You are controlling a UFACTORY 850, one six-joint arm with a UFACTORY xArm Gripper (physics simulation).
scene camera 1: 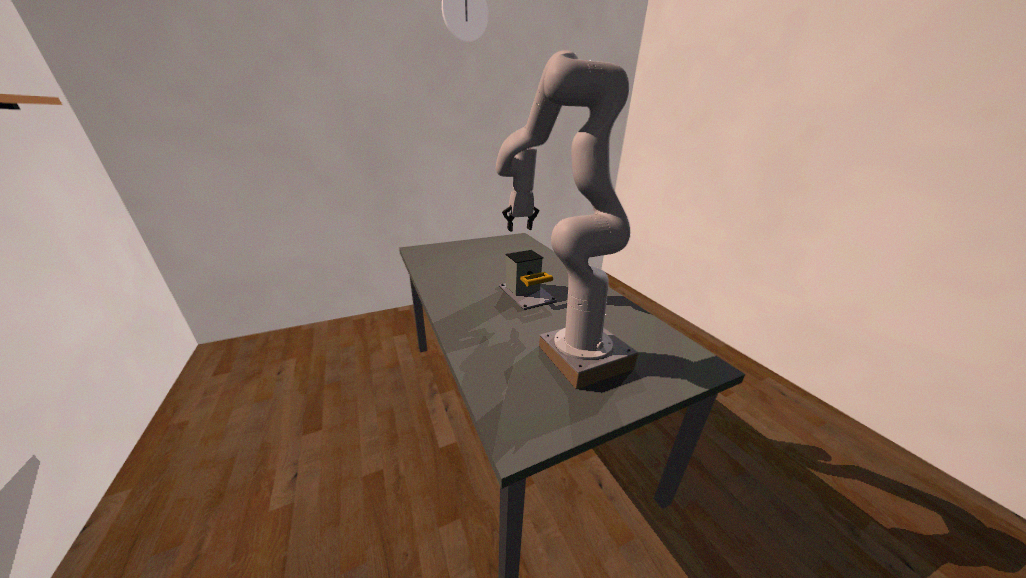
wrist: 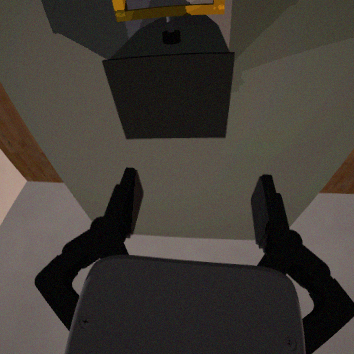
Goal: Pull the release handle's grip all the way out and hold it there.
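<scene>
The release handle's yellow grip [scene camera 1: 537, 279] [wrist: 171, 12] is a bar-shaped frame on the side of a grey-green housing [scene camera 1: 514, 274] that faces the arm's base. The housing has a dark flat top [scene camera 1: 524, 255] [wrist: 172, 96]. In the wrist view the grip is partly cut off at the top edge, beyond the housing's top. My gripper [scene camera 1: 520, 227] [wrist: 196, 182] is open and empty, pointing down. It hangs well above the housing and apart from it and the grip.
The housing stands on a light base plate [scene camera 1: 539, 303] with bolts at its corners, on the grey-green table [scene camera 1: 459, 315]. The arm's base stands on a wooden block [scene camera 1: 601, 371] nearer the front. A wall [scene camera 1: 323, 179] rises behind the table's far end.
</scene>
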